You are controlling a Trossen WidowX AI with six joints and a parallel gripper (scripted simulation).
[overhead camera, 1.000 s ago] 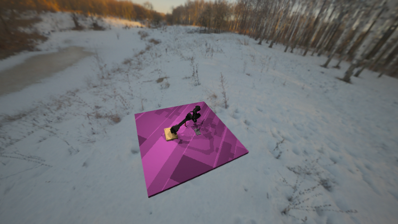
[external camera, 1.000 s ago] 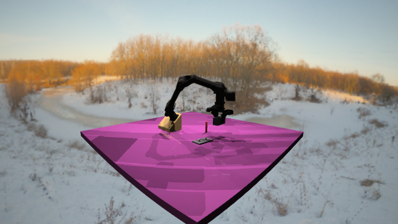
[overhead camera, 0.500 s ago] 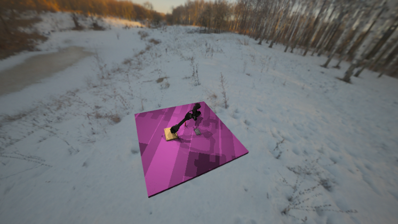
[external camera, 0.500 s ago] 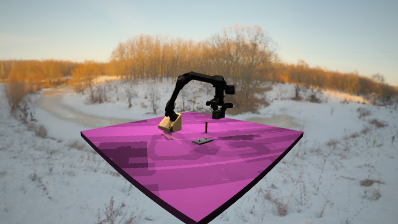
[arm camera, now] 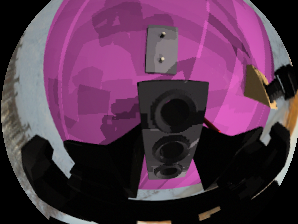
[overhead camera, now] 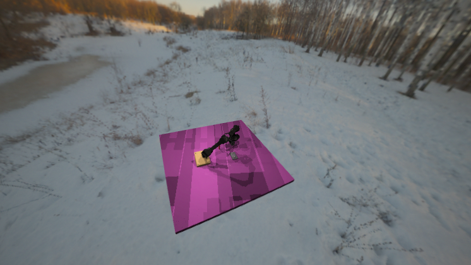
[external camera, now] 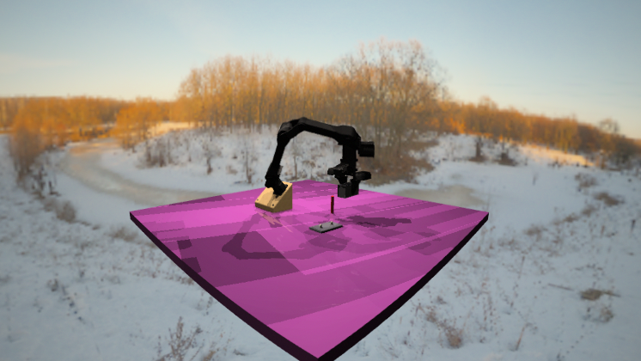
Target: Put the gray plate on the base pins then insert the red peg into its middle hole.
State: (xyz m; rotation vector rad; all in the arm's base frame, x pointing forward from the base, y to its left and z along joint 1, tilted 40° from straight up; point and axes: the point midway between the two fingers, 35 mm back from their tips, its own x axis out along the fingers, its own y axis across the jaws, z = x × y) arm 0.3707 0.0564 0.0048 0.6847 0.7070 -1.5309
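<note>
Now: the dark flat base 20 mm behind my gripper tip, 120 mm to the right of it and 110 mm below it. Also, from my gripper tip: gray plate: 30 mm above; then red peg: 130 mm behind, 70 mm to the left, 80 mm below.
</note>
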